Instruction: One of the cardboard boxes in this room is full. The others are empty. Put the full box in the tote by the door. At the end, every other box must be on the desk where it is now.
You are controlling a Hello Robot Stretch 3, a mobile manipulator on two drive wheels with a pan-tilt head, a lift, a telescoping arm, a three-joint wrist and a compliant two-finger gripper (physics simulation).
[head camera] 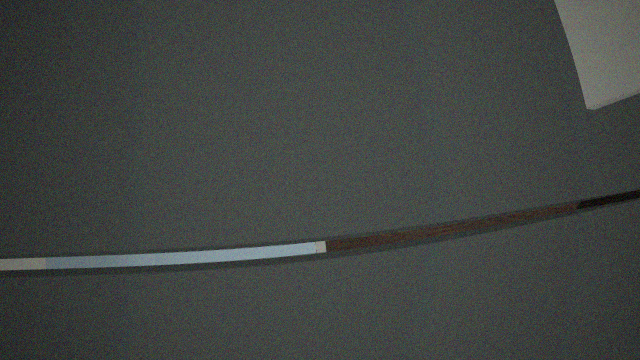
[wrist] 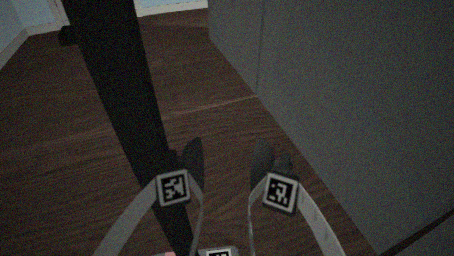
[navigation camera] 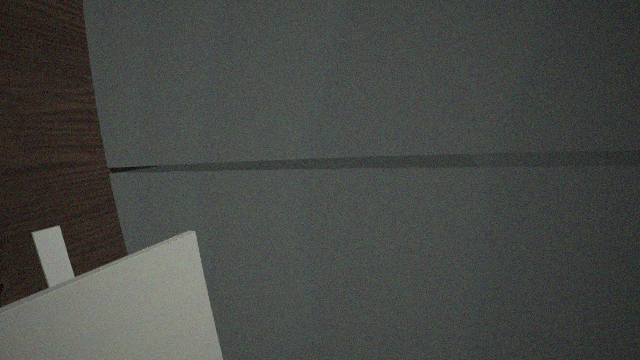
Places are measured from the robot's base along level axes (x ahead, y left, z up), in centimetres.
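Pixels of known places: gripper, between the fingertips: (wrist: 228,156).
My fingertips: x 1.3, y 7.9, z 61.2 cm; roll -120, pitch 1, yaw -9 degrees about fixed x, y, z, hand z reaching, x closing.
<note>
Behind a point stands the place of what it marks.
My gripper (wrist: 228,156) {z 61.2, x 1.3, y 7.9 cm} is partly open in the wrist view, with a gap between its two fingertips. Nothing is between them; dark wood floor shows through the gap. The pale desk (head camera: 610,50) {z 72.0, x 36.6, y -15.1 cm} (navigation camera: 120,305) {z 72.0, x 25.0, y -18.8 cm} shows in part, at the upper right of the head view and the lower left of the navigation view. No cardboard box and no tote shows in these views. The gripper does not show in the head or navigation view.
A large grey surface (head camera: 300,125) {z 114.5, x 53.2, y -3.5 cm} (navigation camera: 375,250) {z 113.9, x 54.3, y -8.4 cm} (wrist: 360,100) {z 38.9, x 43.0, y 41.5 cm} fills much of the views and stands right of the gripper. The robot's black mast (wrist: 120,85) {z 66.3, x -6.5, y 11.6 cm} is left of the gripper. A white strip (navigation camera: 54,257) {z 2.6, x 31.6, y -23.4 cm} shows behind the desk's edge. Blue wall (wrist: 165,4) {z 9.0, x -34.8, y 280.0 cm} is far off.
</note>
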